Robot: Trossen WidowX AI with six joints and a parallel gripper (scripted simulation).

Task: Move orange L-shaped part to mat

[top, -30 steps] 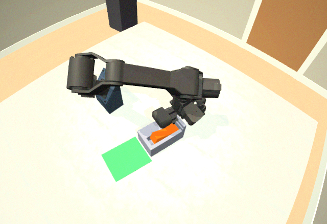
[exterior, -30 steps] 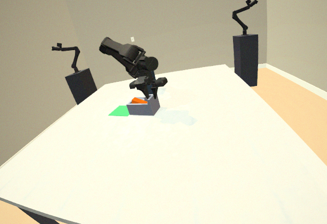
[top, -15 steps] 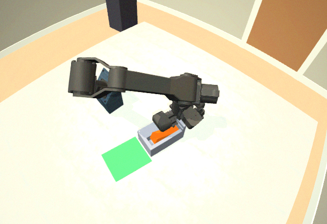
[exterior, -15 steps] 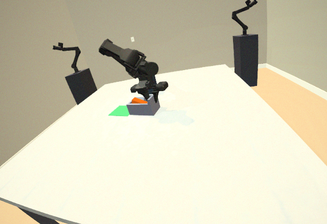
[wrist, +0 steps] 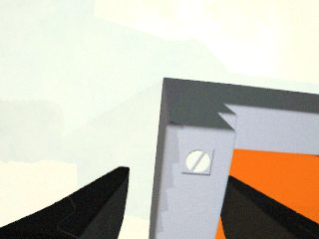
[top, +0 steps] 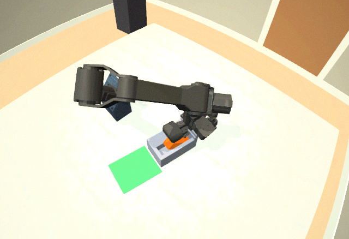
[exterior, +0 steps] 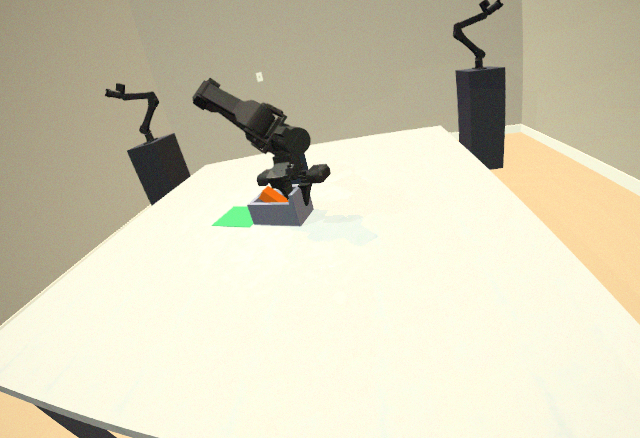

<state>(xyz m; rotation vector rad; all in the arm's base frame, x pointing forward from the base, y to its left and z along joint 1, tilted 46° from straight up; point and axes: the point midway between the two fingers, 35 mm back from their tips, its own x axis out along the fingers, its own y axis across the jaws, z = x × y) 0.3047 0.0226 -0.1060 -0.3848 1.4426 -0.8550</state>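
Now: the orange L-shaped part 40 mm to the right of my gripper tip and 20 mm behind it. Round my gripper tip: green mat (210 mm to the right, 70 mm behind, 60 mm below).
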